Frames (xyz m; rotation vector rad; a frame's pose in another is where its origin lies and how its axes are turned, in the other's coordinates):
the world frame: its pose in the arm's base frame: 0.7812 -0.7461 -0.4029 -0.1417 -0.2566 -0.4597
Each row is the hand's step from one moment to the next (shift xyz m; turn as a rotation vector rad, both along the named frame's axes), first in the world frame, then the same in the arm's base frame.
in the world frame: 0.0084 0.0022 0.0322 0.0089 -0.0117 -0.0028
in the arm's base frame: 0.0014 0.0046 0.0330 0.0030 -0.0147 0.0007
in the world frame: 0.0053 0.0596 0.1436 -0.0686 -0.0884 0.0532
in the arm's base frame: 0.0012 0.0783 0.1344 -0.1108 -0.0394 0.0389
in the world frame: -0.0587 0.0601 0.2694 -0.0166 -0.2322 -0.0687
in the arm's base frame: -0.0806 0.1298 0.2373 -0.1054 -0.2122 -0.0525
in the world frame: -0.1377 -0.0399 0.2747 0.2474 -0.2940 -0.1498
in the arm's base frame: -0.1956 0.0752 0.2283 0.1120 -0.3934 -0.0526
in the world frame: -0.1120 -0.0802 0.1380 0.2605 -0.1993 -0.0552
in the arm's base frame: -0.1626 0.0024 0.1075 0.1463 -0.2967 0.0344
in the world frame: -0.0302 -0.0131 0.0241 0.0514 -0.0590 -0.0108
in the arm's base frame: -0.0372 0.0057 0.0158 0.0199 -0.0760 0.0084
